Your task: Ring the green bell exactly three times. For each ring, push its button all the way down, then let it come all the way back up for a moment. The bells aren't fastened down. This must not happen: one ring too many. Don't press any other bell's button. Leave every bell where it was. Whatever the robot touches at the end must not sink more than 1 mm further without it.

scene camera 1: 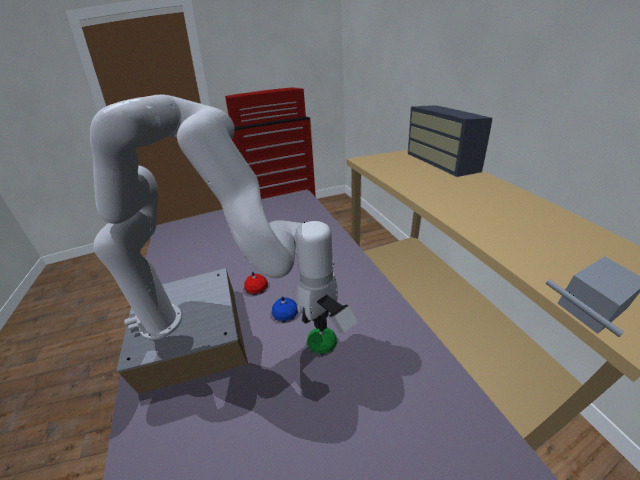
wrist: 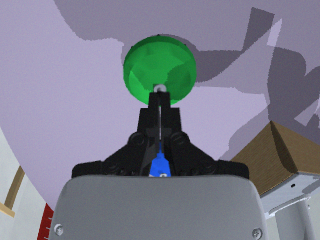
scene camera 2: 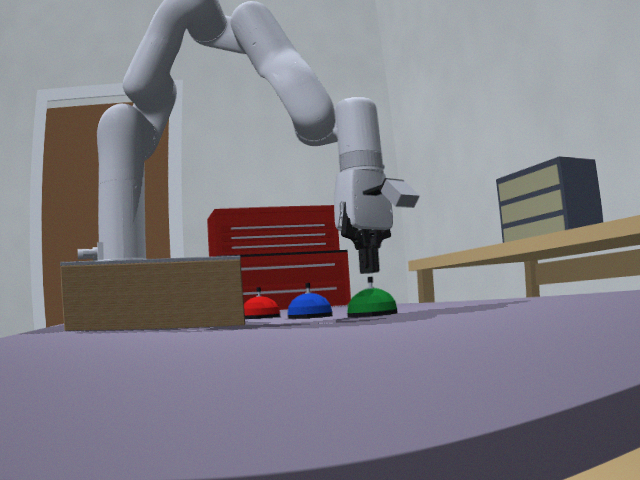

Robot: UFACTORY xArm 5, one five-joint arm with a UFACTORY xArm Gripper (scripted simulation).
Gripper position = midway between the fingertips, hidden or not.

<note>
I see my gripper (scene camera 2: 369,272), a blue bell (scene camera 2: 309,305) and a green bell (scene camera 2: 372,300).
The green bell shows as well in the wrist view (wrist: 155,62). My gripper shows as well in scene camera 1 (scene camera 1: 320,327) and in the wrist view (wrist: 160,105).
</note>
